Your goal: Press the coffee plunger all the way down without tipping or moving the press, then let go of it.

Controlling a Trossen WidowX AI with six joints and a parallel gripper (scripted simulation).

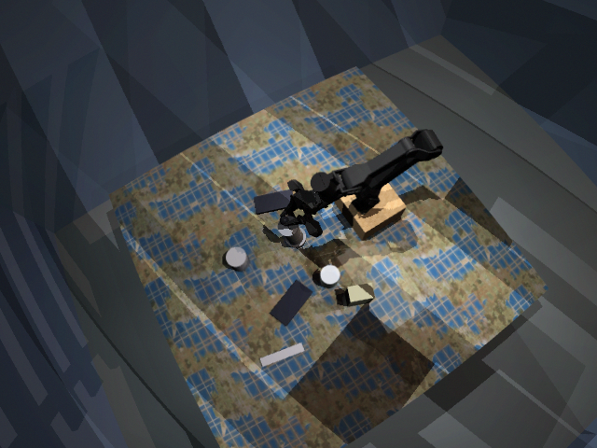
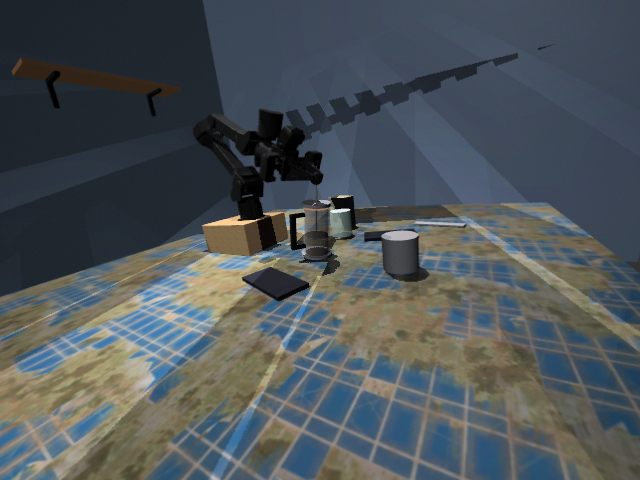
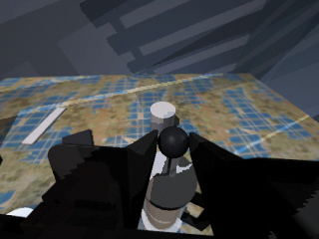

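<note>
Now: gripper tip 100 mm above the coffee press, 30 mm past it and 10 mm to the left of it. Round my gripper tip: grey bar: 290 mm to the left, 280 mm ahead, 190 mm below; then cream block: 320 mm to the left, 140 mm below, 40 mm behind.
</note>
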